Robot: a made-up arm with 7 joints. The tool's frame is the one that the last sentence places. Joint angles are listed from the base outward.
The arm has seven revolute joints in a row. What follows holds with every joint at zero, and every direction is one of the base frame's.
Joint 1 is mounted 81 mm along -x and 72 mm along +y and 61 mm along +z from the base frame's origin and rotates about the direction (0.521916, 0.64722, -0.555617).
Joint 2 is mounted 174 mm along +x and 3 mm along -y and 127 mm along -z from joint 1 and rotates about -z.
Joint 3 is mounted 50 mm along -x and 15 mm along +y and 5 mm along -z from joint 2 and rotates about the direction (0.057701, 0.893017, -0.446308).
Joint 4 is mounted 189 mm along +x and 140 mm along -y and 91 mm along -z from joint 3 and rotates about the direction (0.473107, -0.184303, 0.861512).
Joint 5 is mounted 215 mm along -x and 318 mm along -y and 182 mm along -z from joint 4 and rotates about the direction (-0.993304, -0.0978, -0.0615).
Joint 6 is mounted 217 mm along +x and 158 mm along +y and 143 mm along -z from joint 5 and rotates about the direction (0.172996, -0.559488, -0.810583).
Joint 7 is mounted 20 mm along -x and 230 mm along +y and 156 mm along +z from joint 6 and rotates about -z.
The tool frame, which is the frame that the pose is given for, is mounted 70 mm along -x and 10 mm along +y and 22 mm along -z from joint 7; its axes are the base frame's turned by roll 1.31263, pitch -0.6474 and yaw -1.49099 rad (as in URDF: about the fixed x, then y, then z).
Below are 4 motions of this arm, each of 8 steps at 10 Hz.
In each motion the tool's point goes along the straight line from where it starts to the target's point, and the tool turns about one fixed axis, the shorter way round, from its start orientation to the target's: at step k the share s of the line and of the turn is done. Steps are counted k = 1, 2, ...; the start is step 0. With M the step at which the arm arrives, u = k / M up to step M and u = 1 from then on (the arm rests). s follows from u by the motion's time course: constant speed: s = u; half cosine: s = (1 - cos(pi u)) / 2; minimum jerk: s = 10 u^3 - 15 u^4 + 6 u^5.
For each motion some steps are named. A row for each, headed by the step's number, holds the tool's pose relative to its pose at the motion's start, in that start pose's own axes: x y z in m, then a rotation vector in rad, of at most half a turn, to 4 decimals.
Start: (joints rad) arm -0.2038 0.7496 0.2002 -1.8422 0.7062 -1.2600 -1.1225
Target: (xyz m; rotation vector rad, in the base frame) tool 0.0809 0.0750 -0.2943 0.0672 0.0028 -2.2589
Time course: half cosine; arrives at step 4
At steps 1, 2, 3, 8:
1: -0.0122 0.0207 0.0083 0.0469 -0.0412 -0.0093
2: -0.0417 0.0706 0.0283 0.1601 -0.1408 -0.0316
3: -0.0711 0.1204 0.0483 0.2733 -0.2404 -0.0540
8: -0.0833 0.1411 0.0566 0.3201 -0.2816 -0.0632

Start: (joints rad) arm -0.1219 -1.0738 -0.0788 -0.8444 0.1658 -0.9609 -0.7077
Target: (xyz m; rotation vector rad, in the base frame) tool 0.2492 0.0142 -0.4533 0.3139 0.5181 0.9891
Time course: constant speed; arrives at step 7
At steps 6, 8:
6: -0.0068 -0.0400 -0.1202 0.1499 0.4931 0.1609
8: -0.0079 -0.0466 -0.1402 0.1749 0.5753 0.1877

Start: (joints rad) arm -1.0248 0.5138 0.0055 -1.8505 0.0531 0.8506 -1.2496
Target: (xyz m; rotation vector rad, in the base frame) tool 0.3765 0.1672 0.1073 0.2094 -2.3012 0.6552
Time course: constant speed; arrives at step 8
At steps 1, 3, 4, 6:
1: 0.0208 0.0317 0.0061 0.1750 -0.0023 -0.0682
3: 0.0623 0.0950 0.0182 0.5250 -0.0068 -0.2046
4: 0.0830 0.1267 0.0243 0.7000 -0.0091 -0.2728
6: 0.1246 0.1901 0.0365 1.0501 -0.0137 -0.4092

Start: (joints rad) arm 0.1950 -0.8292 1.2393 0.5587 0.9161 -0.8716 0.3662
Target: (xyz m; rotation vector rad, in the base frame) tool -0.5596 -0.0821 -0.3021 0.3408 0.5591 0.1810
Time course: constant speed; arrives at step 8
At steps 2, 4, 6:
2: -0.0257 0.0562 0.0231 0.0988 0.1305 -0.0487
4: -0.0515 0.1124 0.0461 0.1976 0.2610 -0.0975
6: -0.0772 0.1685 0.0692 0.2965 0.3916 -0.1462

